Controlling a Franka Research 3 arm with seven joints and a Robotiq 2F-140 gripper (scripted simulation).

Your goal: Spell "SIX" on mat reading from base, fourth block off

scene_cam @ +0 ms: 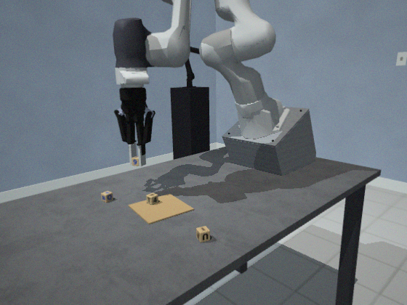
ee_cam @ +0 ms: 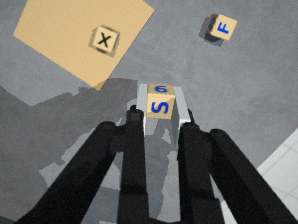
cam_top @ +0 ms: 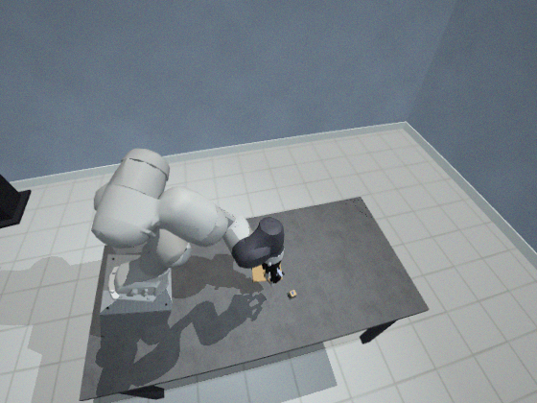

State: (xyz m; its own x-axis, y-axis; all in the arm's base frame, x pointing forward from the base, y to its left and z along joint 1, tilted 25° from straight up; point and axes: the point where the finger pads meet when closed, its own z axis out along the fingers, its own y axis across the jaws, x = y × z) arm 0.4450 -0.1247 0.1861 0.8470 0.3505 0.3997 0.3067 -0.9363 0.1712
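My gripper is now 14 cm above the tan mat, 12 cm to the right of it and 2 cm short of it.
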